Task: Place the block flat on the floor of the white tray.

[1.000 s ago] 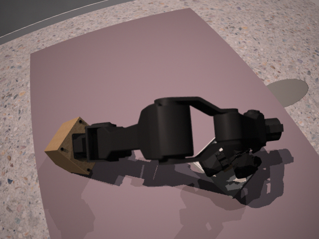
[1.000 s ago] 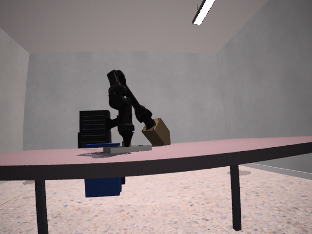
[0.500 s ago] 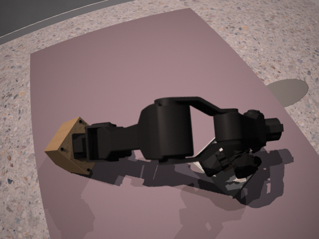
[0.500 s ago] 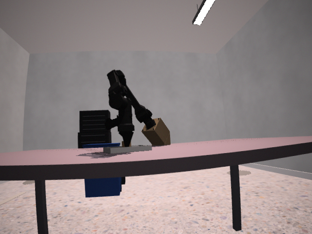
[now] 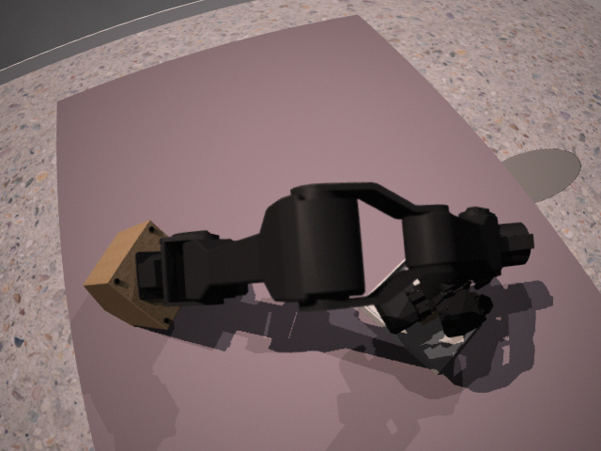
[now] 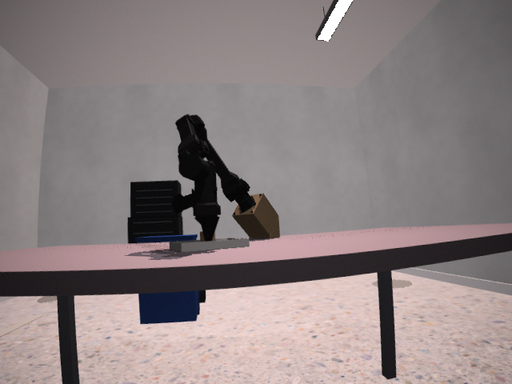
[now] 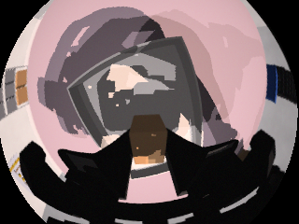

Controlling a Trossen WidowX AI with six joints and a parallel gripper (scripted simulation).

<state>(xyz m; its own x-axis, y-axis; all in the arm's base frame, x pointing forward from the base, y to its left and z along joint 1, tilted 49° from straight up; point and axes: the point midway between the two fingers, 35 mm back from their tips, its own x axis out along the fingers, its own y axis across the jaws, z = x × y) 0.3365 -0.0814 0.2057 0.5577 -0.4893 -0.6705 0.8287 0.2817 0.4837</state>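
Now: the brown block 20 mm below my hand. The rest, counted from my hand: white tray: 40 mm below.
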